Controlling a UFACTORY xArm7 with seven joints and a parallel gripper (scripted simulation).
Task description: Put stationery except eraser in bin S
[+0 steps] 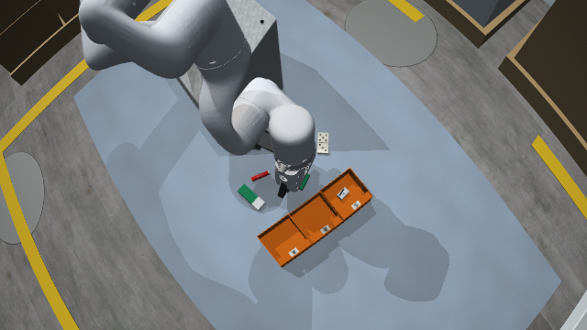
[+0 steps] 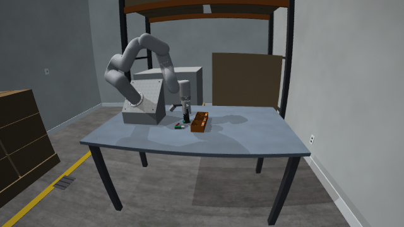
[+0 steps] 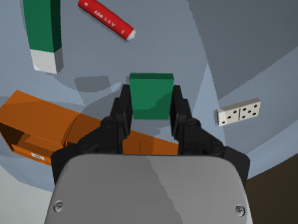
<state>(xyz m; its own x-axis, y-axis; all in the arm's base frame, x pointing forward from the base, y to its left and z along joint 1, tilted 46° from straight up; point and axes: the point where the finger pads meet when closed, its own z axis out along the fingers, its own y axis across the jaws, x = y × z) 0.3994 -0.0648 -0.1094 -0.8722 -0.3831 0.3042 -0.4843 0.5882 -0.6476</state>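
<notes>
Now: the grey sharpener 9 cm ahead of my hand, 6 cm to the left of it and 1 cm below it. Also, from my hand: dotted domino (3 cm behind, 10 cm to the left, 2 cm below); red battery (5 cm behind, 6 cm to the right, 2 cm below); green block (2 cm below).
</notes>
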